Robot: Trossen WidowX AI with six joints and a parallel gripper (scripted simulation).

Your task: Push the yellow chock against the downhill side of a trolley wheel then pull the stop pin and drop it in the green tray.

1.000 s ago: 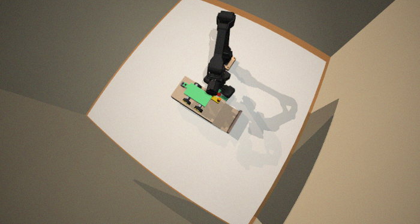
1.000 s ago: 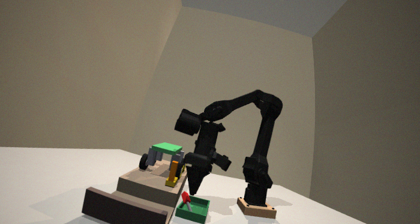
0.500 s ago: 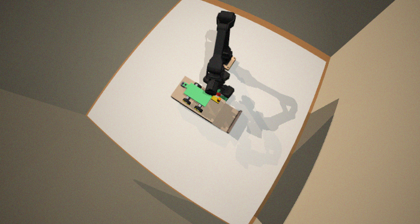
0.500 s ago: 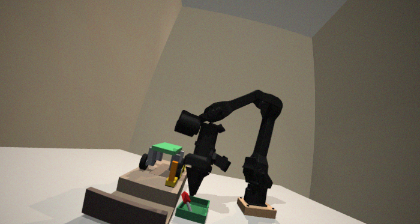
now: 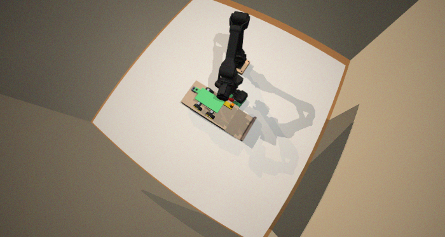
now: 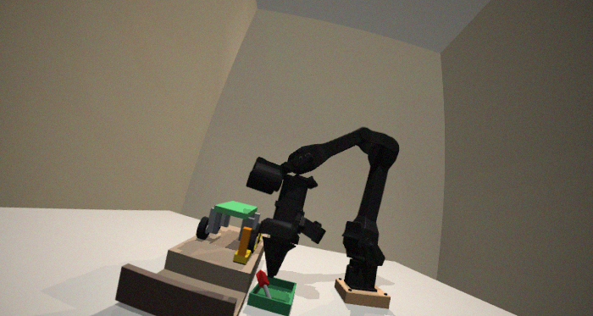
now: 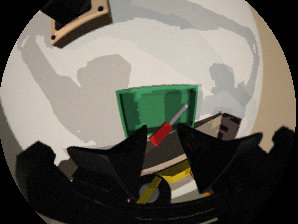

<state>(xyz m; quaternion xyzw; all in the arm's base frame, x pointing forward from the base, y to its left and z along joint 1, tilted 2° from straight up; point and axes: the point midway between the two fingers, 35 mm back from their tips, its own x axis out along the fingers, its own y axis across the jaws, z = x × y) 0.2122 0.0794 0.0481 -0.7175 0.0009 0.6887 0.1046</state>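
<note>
My gripper tip is 20 mm to the right of the red-headed stop pin, 20 mm above it and 10 mm short of it. The rest, counted from my gripper tip: brown ramp 110 mm ahead, 80 mm to the right, 10 mm above; yellow chock 60 mm ahead, 40 mm above, 10 mm to the left; green tray 50 mm below, 10 mm to the left, 10 mm behind.
</note>
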